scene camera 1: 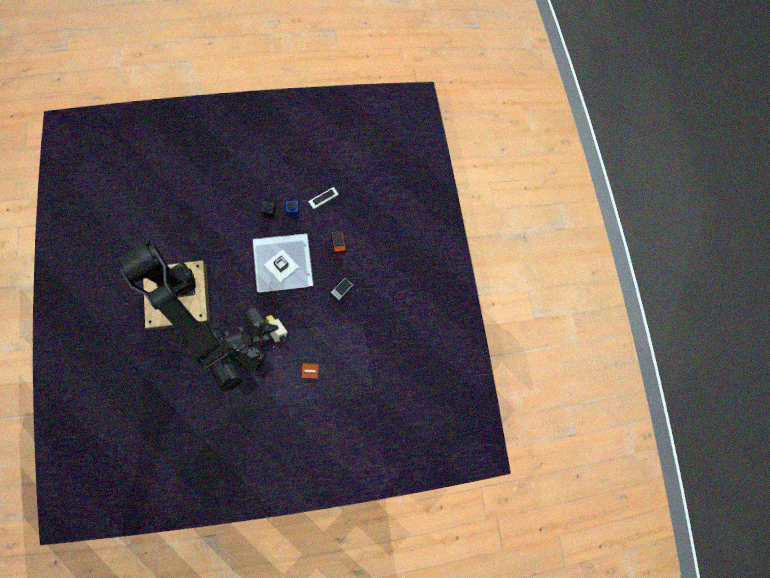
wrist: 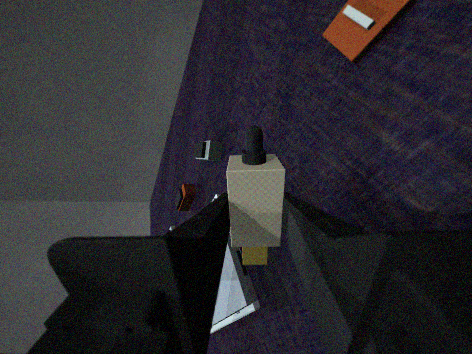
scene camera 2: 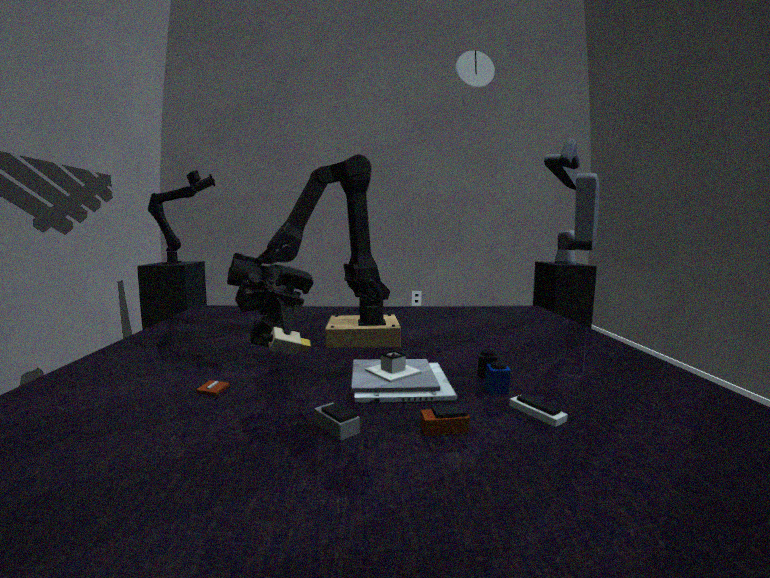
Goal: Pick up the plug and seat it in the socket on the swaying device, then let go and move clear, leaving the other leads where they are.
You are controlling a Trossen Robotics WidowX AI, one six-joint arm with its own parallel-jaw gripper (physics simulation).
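Observation:
The plug (scene camera 1: 278, 330) (scene camera 2: 287, 340) (wrist: 256, 207) is a cream block with a yellow tip and a black stub at the opposite end. My gripper (scene camera 1: 271, 329) (scene camera 2: 278, 336) (wrist: 254, 198) is shut on its sides and holds it tilted above the dark mat, with the yellow tip towards the device's side. The device (scene camera 1: 264, 246) (scene camera 2: 411, 383) (wrist: 231, 295) is a pale stacked slab, partly hidden by a finger in the wrist view. On its white diamond pad stands the small square socket (scene camera 1: 281, 263) (scene camera 2: 393, 362), open at the top and apart from the plug.
Beyond the device are a black block (scene camera 1: 268, 208), a blue block (scene camera 1: 292, 207) (scene camera 2: 498, 380) and a white bar (scene camera 1: 323, 197) (scene camera 2: 538, 410). An orange block (scene camera 1: 338, 241) (scene camera 2: 444, 423) and a grey block (scene camera 1: 342, 288) (scene camera 2: 338, 421) stand nearby. A flat orange piece (scene camera 1: 309, 371) (wrist: 350, 37) lies near the gripper.

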